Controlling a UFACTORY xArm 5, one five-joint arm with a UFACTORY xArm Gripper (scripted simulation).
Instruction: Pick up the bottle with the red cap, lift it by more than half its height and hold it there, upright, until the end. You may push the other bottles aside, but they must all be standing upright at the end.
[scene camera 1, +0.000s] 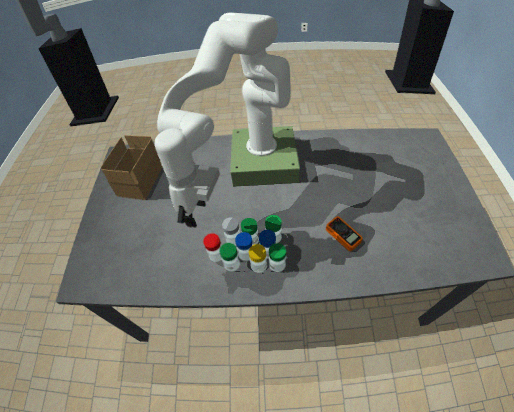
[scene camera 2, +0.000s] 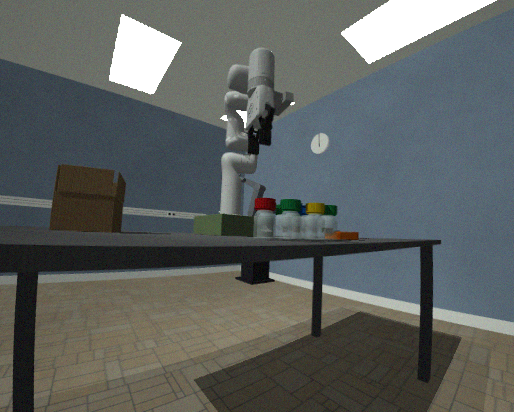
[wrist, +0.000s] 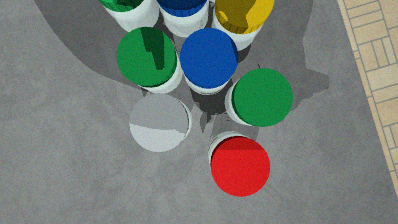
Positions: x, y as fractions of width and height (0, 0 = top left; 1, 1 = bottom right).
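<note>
My gripper (scene camera 2: 0.50, 0.36) (scene camera 1: 0.38, 0.52). Cardboard box (scene camera 2: 0.17, 0.51) (scene camera 1: 0.28, 0.42); out of frame in the wrist view. Grey-capped bottle (wrist: 0.40, 0.55). Yellow-capped bottle (scene camera 2: 0.61, 0.54). Green-capped bottle (wrist: 0.66, 0.44).
</note>
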